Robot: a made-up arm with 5 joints.
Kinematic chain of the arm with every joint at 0, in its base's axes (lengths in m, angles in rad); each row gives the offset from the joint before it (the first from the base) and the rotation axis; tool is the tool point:
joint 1: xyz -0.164 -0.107 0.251 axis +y
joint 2: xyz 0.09 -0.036 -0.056 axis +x
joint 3: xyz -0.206 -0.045 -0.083 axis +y
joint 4: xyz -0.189 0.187 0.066 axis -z
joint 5: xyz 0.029 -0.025 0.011 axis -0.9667 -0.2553 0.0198
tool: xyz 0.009 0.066 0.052
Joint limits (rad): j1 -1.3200..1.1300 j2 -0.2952..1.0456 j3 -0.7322..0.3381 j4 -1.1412..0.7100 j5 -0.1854..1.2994
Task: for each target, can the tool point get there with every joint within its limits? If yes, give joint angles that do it. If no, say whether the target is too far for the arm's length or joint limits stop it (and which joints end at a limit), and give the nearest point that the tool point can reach.
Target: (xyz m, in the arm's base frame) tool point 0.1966 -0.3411 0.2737
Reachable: no: joint limits stop it (at a limit: joint 1, joint 2, joint 3, joint 5) | nearest point -0.1334 -0.1456 0.4894 | short by 0.440 m
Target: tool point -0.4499 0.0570 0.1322
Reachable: yes | joints -0.2226 -0.1064 -0.0956 -0.5074 0.0631
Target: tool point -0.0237 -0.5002 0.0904
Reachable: no: joint limits stop it (at a limit: joint 1, joint 2, joint 3, joint 4, joint 5) | nearest point -0.3213 -0.1551 0.0850 | short by 0.456 m
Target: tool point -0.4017 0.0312 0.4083
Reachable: yes | joints 0.5135 0.6275 -0.3773 0.2913 0.3927
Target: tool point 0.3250 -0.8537 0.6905
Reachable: no: too far | nearest point -0.1225 -0.1461 0.5561 | short by 0.848 m
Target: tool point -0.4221 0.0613 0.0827
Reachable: yes | joints -0.4789 0.1312 0.1418 -0.6977 0.9906
